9 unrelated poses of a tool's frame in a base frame.
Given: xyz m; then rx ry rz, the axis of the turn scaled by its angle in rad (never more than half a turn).
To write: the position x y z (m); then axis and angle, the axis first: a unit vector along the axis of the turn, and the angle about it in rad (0 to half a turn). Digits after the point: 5 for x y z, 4 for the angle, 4 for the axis.
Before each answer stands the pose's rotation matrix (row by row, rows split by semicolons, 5 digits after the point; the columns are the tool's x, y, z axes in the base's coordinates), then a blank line. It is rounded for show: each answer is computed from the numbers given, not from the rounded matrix.
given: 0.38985, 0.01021, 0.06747, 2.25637, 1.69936, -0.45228
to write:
0.25906 0.96256 -0.07984; 0.87490 -0.26888 -0.40281; -0.40919 0.03450 -0.91180

0.38985, 0.01021, 0.06747, 0.7887, 0.5940, -0.1581, 2.8607
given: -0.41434, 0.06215, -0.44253, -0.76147, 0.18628, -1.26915
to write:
0.31897 0.78942 0.52448; -0.90684 0.09334 0.41101; 0.27551 -0.60672 0.74565

-0.41434, 0.06215, -0.44253, -0.5105, 0.1249, -0.8508, 1.4917
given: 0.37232, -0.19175, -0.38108, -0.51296, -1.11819, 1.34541
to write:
-0.15068 -0.49897 -0.85342; 0.93029 0.22050 -0.29317; 0.33446 -0.83810 0.43096

0.37232, -0.19175, -0.38108, -0.2814, -0.6134, 0.7380, 1.8231
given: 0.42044, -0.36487, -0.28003, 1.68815, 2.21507, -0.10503
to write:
-0.22682 0.94597 0.23172; 0.91980 0.28628 -0.26835; -0.32018 0.15227 -0.93504

0.42044, -0.36487, -0.28003, 0.6057, 0.7948, -0.0377, 2.7870
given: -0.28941, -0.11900, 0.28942, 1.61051, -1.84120, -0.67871
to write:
-0.08966 -0.68749 -0.72064; -0.99073 0.13567 -0.00617; 0.10201 0.71341 -0.69328

-0.28941, -0.11900, 0.28942, 0.6344, -0.7253, -0.2674, 2.5386
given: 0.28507, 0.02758, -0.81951, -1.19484, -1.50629, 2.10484
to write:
-0.61405 0.22191 -0.75743; 0.64533 -0.41136 -0.64369; -0.45442 -0.88405 0.10939

0.28507, 0.02758, -0.81951, -0.4191, -0.5284, 0.7383, 2.8508
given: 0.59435, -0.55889, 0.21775, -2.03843, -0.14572, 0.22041
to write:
0.97578 0.00818 -0.21862; 0.19794 -0.45856 0.86634; -0.09316 -0.88862 -0.44908

0.59435, -0.55889, 0.21775, -0.9917, -0.0709, 0.1072, 2.0555
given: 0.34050, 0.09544, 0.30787, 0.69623, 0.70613, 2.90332
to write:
-0.89444 0.03474 0.44585; 0.17390 -0.89149 0.41834; 0.41200 0.45171 0.79134

0.34050, 0.09544, 0.30787, 0.2269, 0.2302, 0.9463, 3.0680
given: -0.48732, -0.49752, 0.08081, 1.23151, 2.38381, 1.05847
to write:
-0.60850 0.60076 0.51846; 0.78748 0.37650 0.48797; 0.09795 0.70521 -0.70220

-0.48732, -0.49752, 0.08081, 0.4270, 0.8265, 0.3670, 2.8844
